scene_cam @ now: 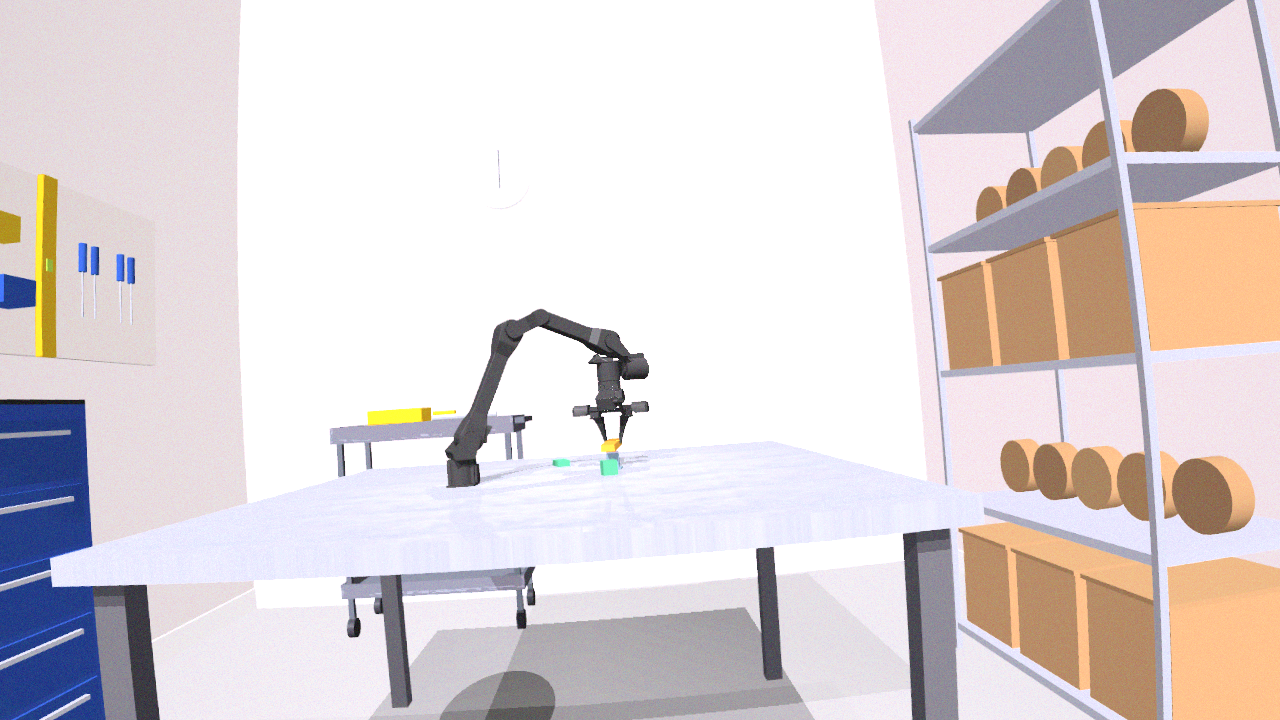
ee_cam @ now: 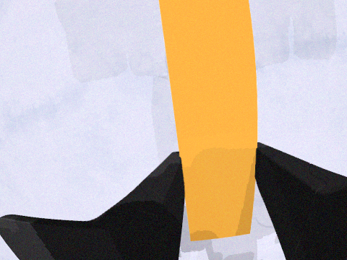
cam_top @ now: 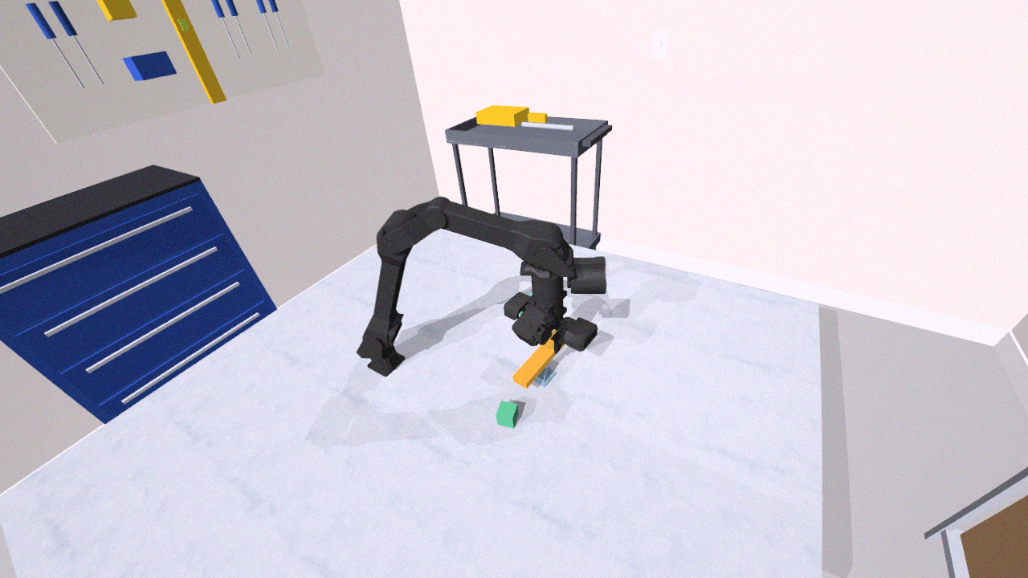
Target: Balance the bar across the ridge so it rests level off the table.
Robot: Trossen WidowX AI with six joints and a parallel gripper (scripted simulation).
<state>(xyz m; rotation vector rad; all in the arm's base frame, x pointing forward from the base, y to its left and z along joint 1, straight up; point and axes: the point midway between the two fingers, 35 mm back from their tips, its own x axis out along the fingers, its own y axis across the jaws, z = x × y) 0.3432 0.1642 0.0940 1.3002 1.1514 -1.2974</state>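
Right now the orange bar is 3 cm to the right of my gripper tip. The rest, counted from my gripper tip: green cube (15 cm to the right, 4 cm below, 1 cm behind).
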